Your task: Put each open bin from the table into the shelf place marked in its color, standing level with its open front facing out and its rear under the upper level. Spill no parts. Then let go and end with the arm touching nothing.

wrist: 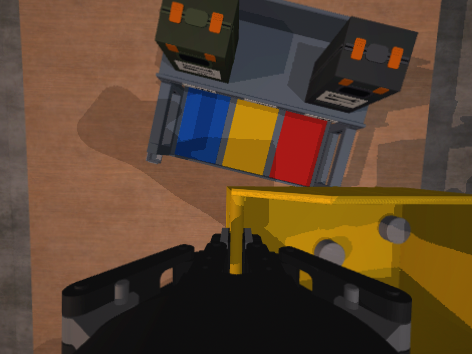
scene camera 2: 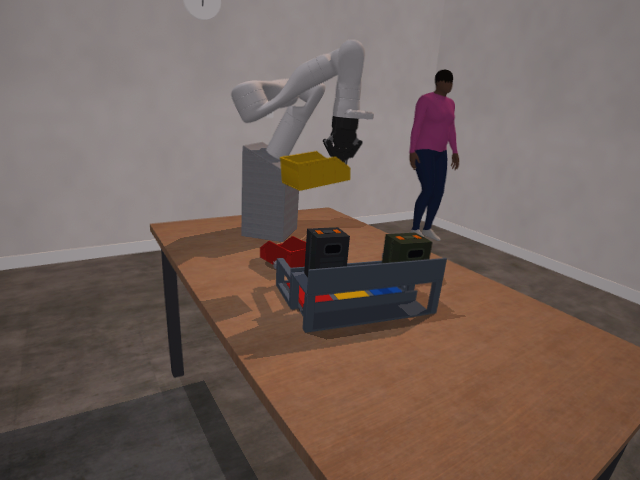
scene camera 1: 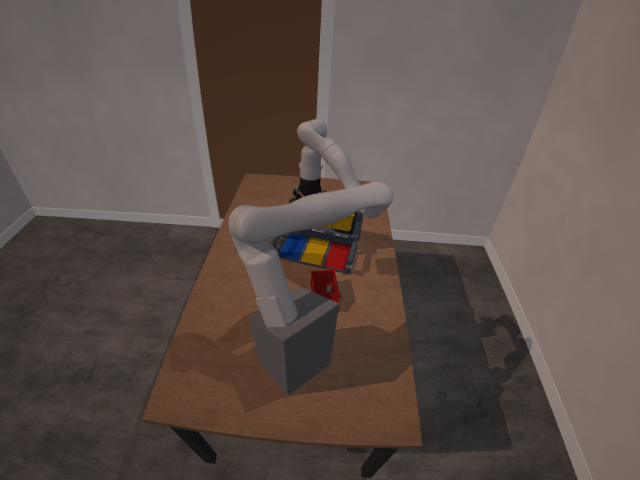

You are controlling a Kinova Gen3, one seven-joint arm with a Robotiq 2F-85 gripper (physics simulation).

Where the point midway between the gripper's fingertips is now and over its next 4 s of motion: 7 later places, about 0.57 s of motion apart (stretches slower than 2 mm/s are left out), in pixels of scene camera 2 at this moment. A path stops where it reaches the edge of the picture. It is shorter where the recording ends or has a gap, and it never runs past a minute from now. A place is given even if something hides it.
My gripper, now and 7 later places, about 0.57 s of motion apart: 339, 172; 342, 196; 342, 204; 332, 200; 326, 197; 326, 197; 326, 197; 326, 198
